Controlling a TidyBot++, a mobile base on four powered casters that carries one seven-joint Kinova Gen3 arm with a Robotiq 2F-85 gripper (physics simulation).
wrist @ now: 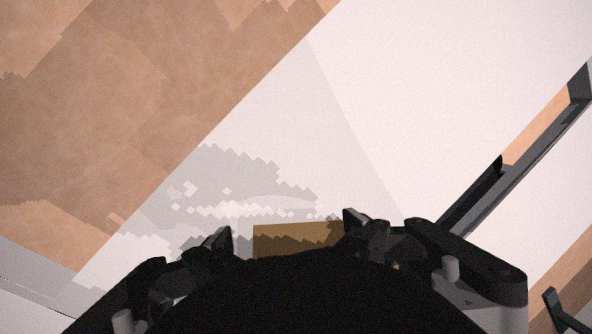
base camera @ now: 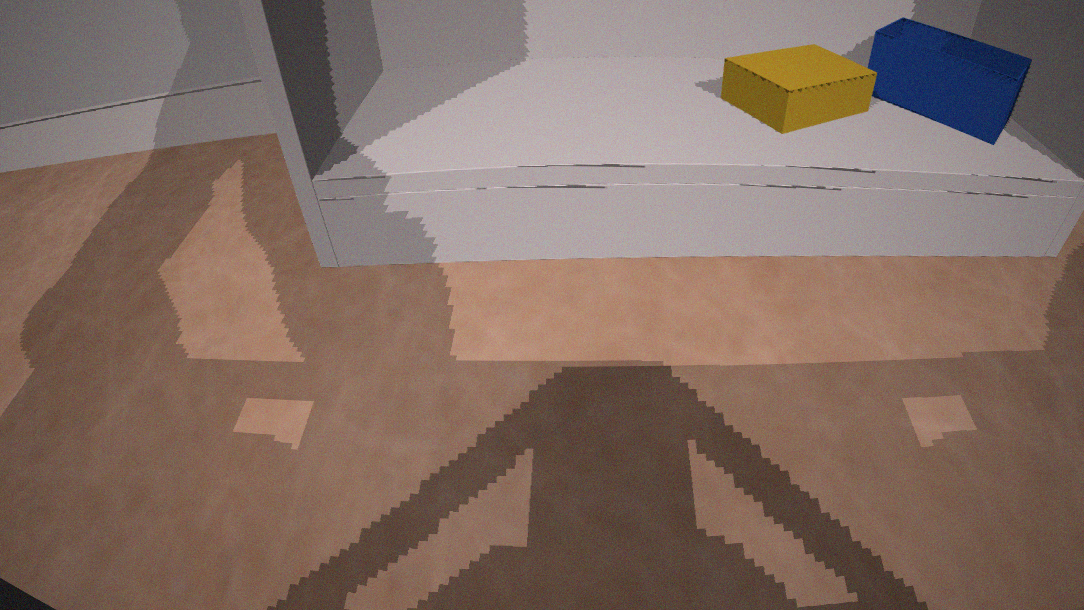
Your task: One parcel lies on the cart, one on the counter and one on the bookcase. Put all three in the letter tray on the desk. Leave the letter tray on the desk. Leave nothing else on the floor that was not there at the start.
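Frame: origin at the arm's base, x back, y right, z up, level; metres.
Where they show: gripper, fingertip midpoint: (wrist: 288, 229).
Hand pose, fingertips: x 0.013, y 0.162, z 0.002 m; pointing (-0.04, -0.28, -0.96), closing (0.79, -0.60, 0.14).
Note:
Each offset is from my fingertips to the centre of the thing. Level surfaces: height alone.
A brown parcel @(dz +0.014, dx -0.009, dy -0.033 m) (wrist: 295, 237) shows in part at the lower middle of the wrist view, on a white surface (wrist: 425, 75). My gripper (wrist: 288, 229) is open, with its two fingertips to either side of the visible part of the parcel. The right fingertip overlaps the parcel's right end in the view, and a gap shows between the left fingertip and the parcel. The gripper body hides the lower part of the parcel. I cannot tell how high the fingers are above it. The letter tray and the desk cannot be made out in either view.
A white bookcase-like unit (base camera: 682, 227) stands ahead in the base camera view, with a yellow box @(dz -0.275, dx -0.690, dy +0.066 m) (base camera: 795, 83) and a blue box @(dz -0.260, dx -0.717, dy +0.259 m) (base camera: 947, 83) on its low board. A dark rail (wrist: 525, 157) runs diagonally at the right of the wrist view. Shadows cross the floor @(dz -0.398 m) (base camera: 720, 311).

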